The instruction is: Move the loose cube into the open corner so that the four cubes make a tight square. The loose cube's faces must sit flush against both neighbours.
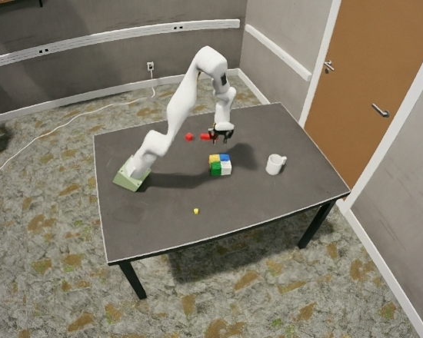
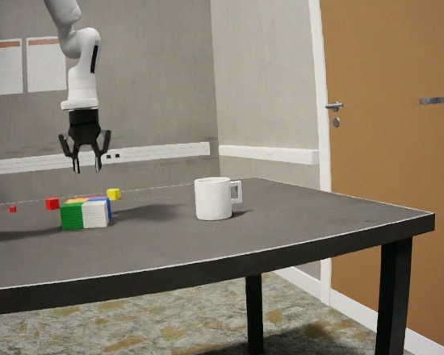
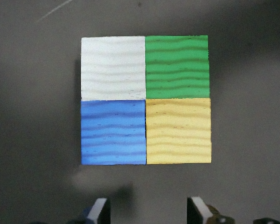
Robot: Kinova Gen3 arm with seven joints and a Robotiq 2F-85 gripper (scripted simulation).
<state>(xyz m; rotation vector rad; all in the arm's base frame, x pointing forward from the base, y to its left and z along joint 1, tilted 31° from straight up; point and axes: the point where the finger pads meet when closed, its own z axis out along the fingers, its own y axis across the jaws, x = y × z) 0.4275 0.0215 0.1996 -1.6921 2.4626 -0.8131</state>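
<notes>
My hand is 50 mm to the left of the blue cube and 100 mm above it. Round my hand: white mug: 230 mm ahead, 230 mm to the right, 90 mm below; tiny yellow cube: 290 mm behind, 250 mm to the right, 120 mm below; red bar: 50 mm ahead, 170 mm to the left, 120 mm below.
</notes>
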